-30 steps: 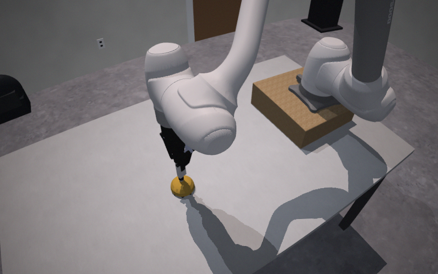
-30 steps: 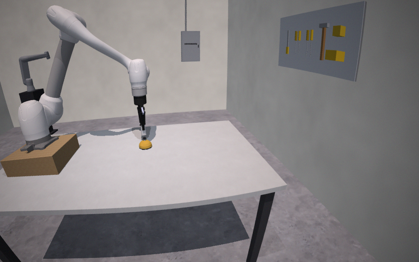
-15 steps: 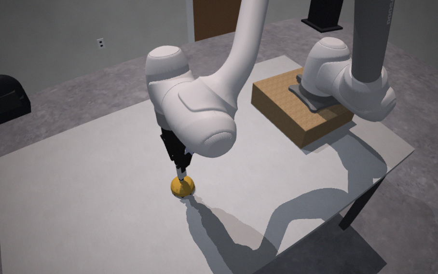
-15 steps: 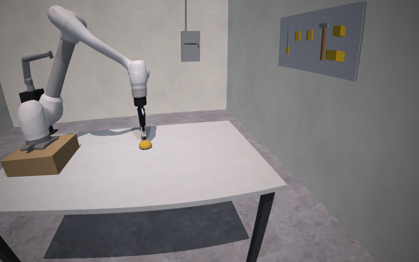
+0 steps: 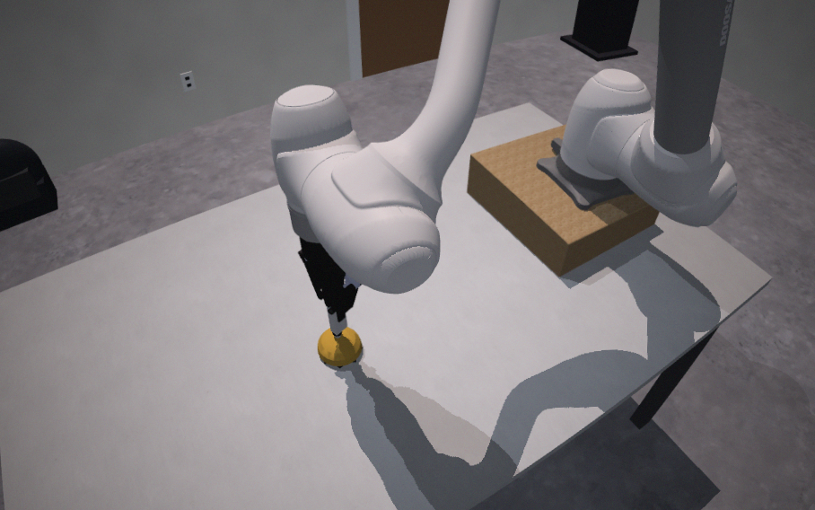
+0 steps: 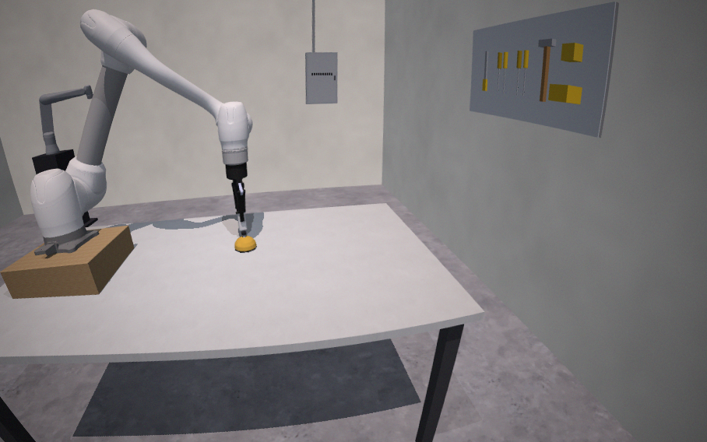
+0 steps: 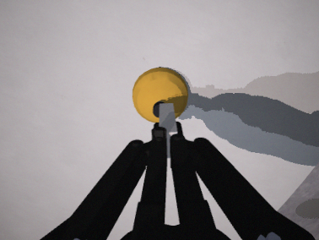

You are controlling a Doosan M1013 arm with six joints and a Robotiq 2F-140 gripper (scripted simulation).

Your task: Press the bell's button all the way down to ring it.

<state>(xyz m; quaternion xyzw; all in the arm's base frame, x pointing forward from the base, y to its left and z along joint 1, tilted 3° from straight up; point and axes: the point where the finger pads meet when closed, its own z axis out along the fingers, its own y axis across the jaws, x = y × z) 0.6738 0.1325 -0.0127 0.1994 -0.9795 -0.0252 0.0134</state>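
The black button lies 1 cm to the right of my hand and 5 cm below it. Also, from my hand: bell: 1 cm to the right, 7 cm below.
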